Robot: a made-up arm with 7 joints. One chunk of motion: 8 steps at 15 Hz.
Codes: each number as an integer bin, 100 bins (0 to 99) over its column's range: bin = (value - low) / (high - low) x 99, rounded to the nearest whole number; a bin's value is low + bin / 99 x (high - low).
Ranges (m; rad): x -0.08..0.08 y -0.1..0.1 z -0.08..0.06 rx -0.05..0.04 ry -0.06..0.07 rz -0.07..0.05
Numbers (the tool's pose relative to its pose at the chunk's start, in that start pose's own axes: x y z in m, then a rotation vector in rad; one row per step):
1: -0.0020 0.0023 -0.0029 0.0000 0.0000 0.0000
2: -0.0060 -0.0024 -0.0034 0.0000 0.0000 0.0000
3: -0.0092 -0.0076 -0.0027 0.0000 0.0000 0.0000
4: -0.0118 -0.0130 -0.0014 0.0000 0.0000 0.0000
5: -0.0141 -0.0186 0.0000 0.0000 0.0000 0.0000
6: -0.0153 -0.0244 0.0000 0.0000 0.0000 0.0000
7: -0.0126 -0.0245 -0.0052 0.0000 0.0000 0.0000
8: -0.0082 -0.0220 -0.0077 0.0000 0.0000 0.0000
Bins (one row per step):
1: 48 51 55 55 46 58
2: 46 48 54 55 46 58
3: 44 46 55 55 46 58
4: 42 43 56 55 46 58
5: 41 40 57 55 46 58
6: 40 37 57 55 46 58
7: 42 37 53 55 46 58
8: 44 39 51 55 46 58

